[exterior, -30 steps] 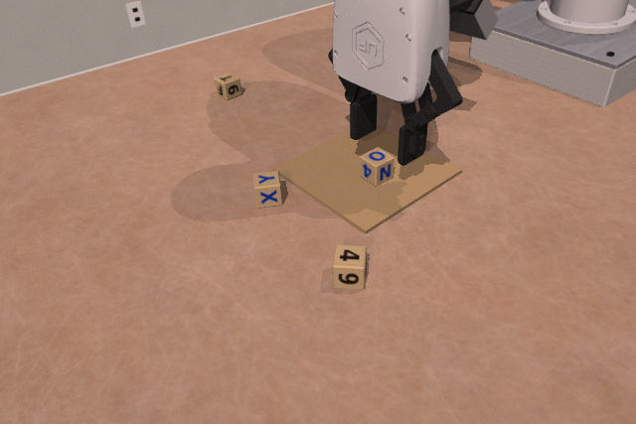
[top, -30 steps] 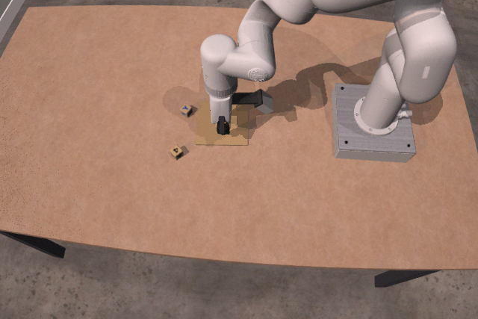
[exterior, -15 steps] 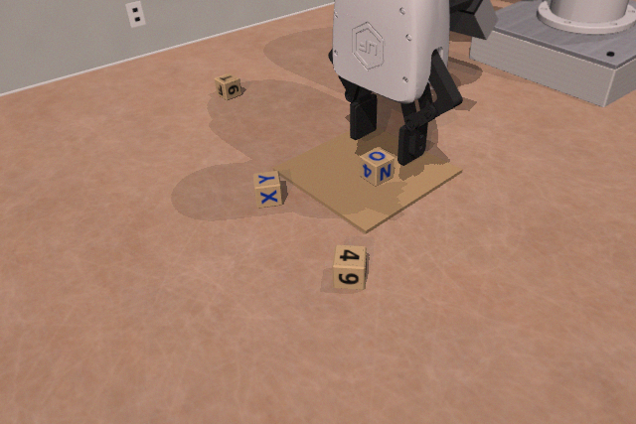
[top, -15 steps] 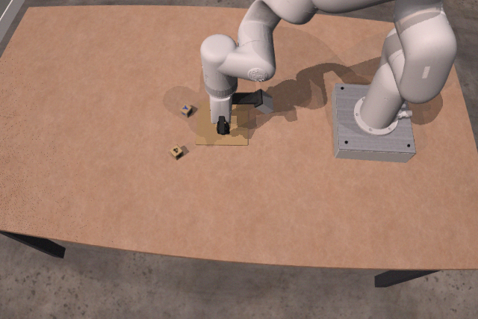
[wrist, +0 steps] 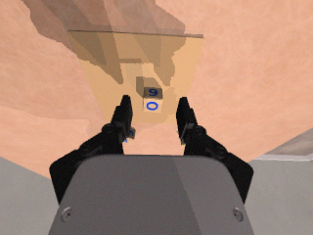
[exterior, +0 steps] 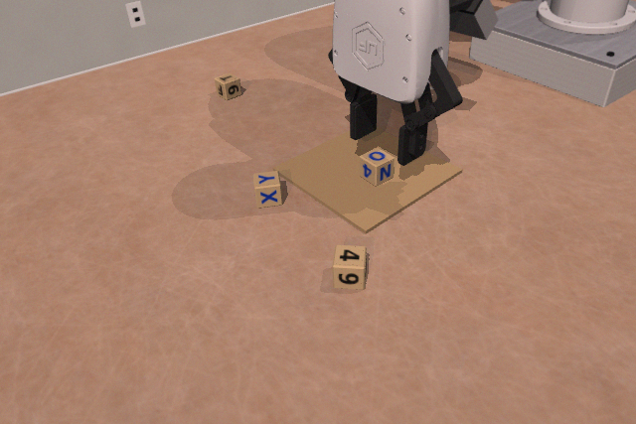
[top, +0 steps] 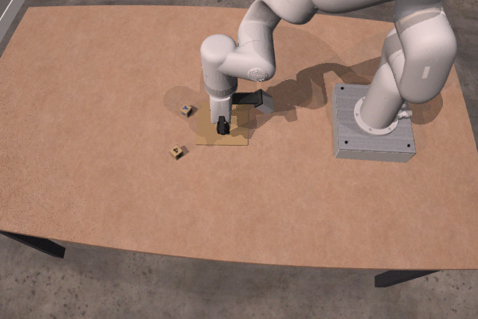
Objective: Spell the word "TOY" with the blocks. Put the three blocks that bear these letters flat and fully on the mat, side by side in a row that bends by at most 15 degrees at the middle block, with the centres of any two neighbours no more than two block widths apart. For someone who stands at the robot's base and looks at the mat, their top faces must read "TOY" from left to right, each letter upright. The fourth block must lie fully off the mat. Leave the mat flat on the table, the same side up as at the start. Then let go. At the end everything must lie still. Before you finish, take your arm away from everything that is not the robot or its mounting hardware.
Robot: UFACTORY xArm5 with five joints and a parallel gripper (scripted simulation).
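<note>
Right now the O block is 4 cm below my hand and 1 cm ahead of it. The rest, counted from my hand: tan mat (5 cm below, 2 cm to the right, 1 cm ahead); then T block (28 cm to the right, 4 cm below).
</note>
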